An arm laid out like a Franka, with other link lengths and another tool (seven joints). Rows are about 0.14 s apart.
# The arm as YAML. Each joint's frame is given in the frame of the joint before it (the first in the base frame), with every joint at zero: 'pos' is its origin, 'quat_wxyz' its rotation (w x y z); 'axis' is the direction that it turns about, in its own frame. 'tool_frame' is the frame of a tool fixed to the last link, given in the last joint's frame.
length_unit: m
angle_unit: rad
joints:
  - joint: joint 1
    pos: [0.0, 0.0, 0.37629]
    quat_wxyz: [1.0, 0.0, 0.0, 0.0]
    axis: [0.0, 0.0, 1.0]
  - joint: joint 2
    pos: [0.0, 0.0, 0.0]
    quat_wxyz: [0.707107, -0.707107, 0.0, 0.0]
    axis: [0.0, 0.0, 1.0]
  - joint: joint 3
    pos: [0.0, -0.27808, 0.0]
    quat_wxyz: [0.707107, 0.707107, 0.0, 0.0]
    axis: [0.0, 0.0, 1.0]
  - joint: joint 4
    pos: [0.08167, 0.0, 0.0]
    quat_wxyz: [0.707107, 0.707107, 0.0, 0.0]
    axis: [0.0, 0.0, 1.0]
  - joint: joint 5
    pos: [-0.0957, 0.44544, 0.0]
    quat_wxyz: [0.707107, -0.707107, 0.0, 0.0]
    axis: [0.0, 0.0, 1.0]
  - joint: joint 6
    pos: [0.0, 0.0, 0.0]
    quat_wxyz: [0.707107, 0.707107, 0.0, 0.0]
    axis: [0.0, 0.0, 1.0]
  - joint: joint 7
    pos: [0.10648, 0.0, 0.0]
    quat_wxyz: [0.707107, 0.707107, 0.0, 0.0]
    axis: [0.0, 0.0, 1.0]
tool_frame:
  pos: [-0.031, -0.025, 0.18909]
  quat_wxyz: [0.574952, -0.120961, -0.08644, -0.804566]
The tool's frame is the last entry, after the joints.
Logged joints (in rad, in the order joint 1, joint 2, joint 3, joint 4, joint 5, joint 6, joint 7), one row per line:
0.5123 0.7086 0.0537 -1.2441 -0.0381 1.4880 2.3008
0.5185 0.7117 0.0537 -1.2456 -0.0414 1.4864 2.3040
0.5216 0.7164 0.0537 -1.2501 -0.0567 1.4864 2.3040
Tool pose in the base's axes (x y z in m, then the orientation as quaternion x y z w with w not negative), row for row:
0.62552 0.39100 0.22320 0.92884 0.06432 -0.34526 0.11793
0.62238 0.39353 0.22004 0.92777 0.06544 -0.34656 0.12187
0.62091 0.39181 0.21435 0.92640 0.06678 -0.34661 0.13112
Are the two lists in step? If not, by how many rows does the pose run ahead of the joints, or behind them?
They are in step.
